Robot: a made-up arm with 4 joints. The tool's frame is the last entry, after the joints. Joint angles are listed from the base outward.
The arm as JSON. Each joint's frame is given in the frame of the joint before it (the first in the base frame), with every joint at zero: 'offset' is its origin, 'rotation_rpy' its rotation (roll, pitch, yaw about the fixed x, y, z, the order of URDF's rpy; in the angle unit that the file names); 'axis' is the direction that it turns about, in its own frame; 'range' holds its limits. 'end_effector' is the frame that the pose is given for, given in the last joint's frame.
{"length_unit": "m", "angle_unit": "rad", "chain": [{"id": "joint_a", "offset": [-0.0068, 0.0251, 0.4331], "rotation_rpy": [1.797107, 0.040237, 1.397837], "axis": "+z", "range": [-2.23, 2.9]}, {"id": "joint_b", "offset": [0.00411, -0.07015, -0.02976], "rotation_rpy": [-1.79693, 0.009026, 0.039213], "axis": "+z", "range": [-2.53, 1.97]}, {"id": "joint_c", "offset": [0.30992, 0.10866, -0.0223], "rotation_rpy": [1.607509, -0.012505, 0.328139], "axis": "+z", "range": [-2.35, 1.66]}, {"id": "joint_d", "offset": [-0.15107, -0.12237, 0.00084], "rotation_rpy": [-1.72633, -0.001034, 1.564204], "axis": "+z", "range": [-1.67, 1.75]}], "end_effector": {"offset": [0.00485, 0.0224, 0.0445], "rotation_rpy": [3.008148, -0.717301, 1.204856]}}
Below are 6 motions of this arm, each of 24 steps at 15 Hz.
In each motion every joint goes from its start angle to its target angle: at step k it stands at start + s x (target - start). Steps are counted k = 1, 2, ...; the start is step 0. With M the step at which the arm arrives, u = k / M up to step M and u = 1 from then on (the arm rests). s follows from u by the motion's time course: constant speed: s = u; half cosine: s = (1 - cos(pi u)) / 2; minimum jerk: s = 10 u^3 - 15 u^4 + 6 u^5.
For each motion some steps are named. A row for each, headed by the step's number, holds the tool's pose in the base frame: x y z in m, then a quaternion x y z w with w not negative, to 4 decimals.
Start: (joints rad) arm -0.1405 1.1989 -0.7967 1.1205
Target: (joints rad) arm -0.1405 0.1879 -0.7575 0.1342
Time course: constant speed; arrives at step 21
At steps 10, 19, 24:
10: -0.1469 0.0657 0.3851 0.5353 -0.7058 -0.1966 0.4203
19: -0.1263 0.1064 0.3820 0.1871 -0.8245 -0.3295 0.4202
24: -0.1186 0.1145 0.3814 0.1062 -0.8302 -0.3608 0.4116

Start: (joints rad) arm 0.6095 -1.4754 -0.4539 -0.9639
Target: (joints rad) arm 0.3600 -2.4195 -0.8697 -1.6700
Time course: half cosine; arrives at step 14
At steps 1, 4, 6, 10, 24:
1: 0.0693 0.1082 0.3903 -0.5429 0.1717 -0.8182 0.0802
4: 0.0700 0.0800 0.3902 -0.5932 0.2503 -0.7643 0.0361
6: 0.0680 0.0477 0.3918 0.6293 -0.3448 0.6962 0.0216
10: 0.0520 -0.0183 0.4020 0.6245 -0.5463 0.5354 0.1579
24: 0.0393 -0.0455 0.4099 0.5861 -0.6305 0.4594 0.2189

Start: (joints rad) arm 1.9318 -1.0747 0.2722 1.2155
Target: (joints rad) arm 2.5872 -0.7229 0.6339 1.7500
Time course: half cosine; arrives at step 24
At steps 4, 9, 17, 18, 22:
4: 0.1924 0.1645 0.6496 0.3087 -0.0454 0.7966 0.5177
9: 0.1967 0.1214 0.6971 0.3354 -0.1045 0.7471 0.5642
17: 0.1844 -0.0030 0.7707 0.4246 -0.2238 0.6191 0.6216
18: 0.1814 -0.0174 0.7754 0.4354 -0.2351 0.6049 0.6239
22: 0.1720 -0.0566 0.7853 0.4652 -0.2644 0.5666 0.6266

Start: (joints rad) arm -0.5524 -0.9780 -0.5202 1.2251
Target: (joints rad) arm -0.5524 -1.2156 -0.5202 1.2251
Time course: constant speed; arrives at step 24
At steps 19, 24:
19: -0.0034 0.0347 0.2955 -0.0594 0.9931 0.0927 0.0391
24: 0.0002 0.0322 0.2967 -0.0395 0.9938 0.0896 0.0535

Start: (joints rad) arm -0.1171 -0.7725 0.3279 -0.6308
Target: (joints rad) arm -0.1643 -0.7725 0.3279 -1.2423
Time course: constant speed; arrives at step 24
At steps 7, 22, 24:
7: 0.0217 0.1661 0.1682 -0.2357 -0.2105 -0.9089 0.2721
22: 0.0251 0.1529 0.1672 -0.3197 -0.0774 -0.8725 0.3613
24: 0.0257 0.1511 0.1668 -0.3303 -0.0593 -0.8654 0.3720

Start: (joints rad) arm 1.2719 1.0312 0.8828 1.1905
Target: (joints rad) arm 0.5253 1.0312 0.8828 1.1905
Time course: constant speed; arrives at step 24
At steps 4, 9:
4: -0.2366 0.4485 0.3691 -0.6410 -0.2122 0.7199 0.1607
9: -0.2535 0.4265 0.3140 -0.6375 -0.1669 0.7451 0.1029

